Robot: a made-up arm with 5 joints.
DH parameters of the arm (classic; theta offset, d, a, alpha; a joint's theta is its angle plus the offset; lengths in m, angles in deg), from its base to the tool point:
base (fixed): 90 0.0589 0 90
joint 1: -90 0.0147 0.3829 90
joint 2: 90 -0.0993 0.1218 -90
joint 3: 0 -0.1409 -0.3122 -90
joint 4: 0 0.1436 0.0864 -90
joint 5: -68.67 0 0.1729 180
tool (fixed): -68.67 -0.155 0 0
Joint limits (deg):
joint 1: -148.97..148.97
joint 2: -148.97..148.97
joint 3: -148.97..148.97
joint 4: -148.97..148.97
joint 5: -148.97..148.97
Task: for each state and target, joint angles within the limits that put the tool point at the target. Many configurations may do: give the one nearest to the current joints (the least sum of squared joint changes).
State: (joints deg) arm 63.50 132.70 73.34 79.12 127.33
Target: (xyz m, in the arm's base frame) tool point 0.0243 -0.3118 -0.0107
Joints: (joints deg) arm 22.11 141.82 109.01 81.34 123.34
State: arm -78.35 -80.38 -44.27 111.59 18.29
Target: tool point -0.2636 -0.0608 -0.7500
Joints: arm -61.06 -80.10 -51.94 108.33 21.03
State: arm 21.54 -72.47 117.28 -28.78 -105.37
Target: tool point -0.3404 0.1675 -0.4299
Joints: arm 44.29 -106.20 125.08 -34.45 -113.54
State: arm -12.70 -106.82 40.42 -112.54 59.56
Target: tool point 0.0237 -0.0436 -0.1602
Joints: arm -34.77 -63.76 59.70 -87.92 36.96
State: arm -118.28 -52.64 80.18 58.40 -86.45
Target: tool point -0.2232 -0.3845 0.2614
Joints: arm -72.74 -50.34 73.31 65.73 -91.88
